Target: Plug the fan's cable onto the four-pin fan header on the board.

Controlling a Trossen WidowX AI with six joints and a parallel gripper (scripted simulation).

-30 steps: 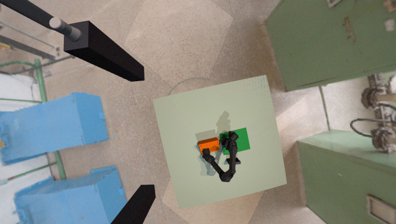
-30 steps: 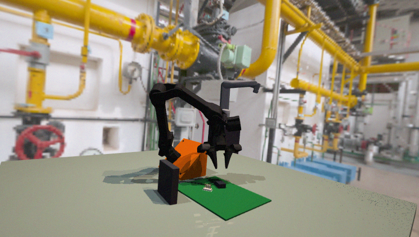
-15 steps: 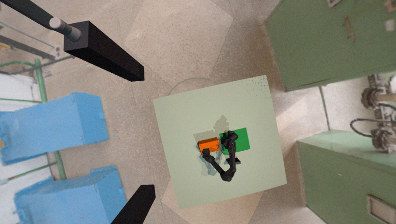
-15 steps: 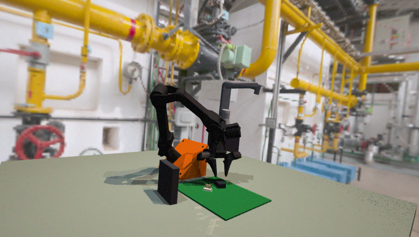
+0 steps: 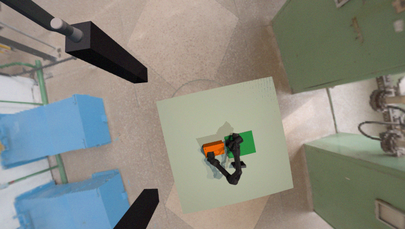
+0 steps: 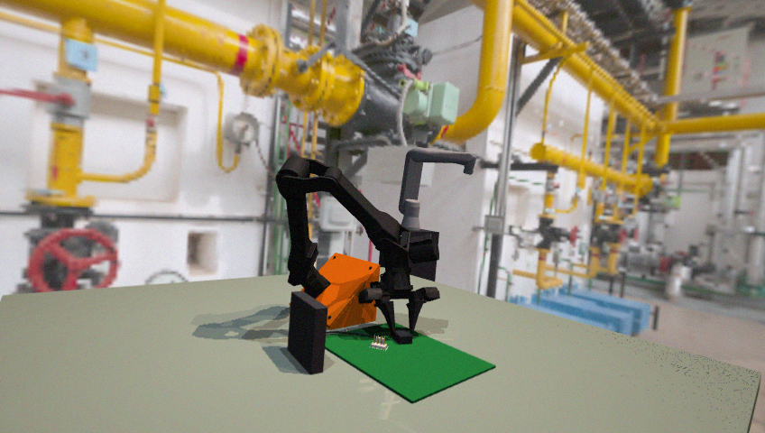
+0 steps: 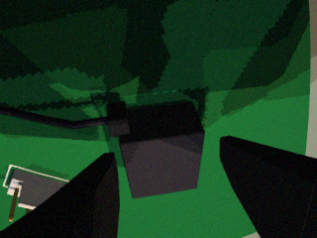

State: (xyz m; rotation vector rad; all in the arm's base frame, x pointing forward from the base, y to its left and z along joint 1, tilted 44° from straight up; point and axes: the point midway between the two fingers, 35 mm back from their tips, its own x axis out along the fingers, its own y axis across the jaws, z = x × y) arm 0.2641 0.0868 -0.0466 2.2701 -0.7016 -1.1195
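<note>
My gripper tip is now 10 mm short of the dark fan plug and 10 mm above it. Also, from my gripper tip: four-pin fan header 10 mm ahead, 70 mm to the right, 20 mm below; then black fan 10 mm ahead, 230 mm to the right, 40 mm above; then green board 50 mm ahead, 40 mm to the right, 30 mm below.
</note>
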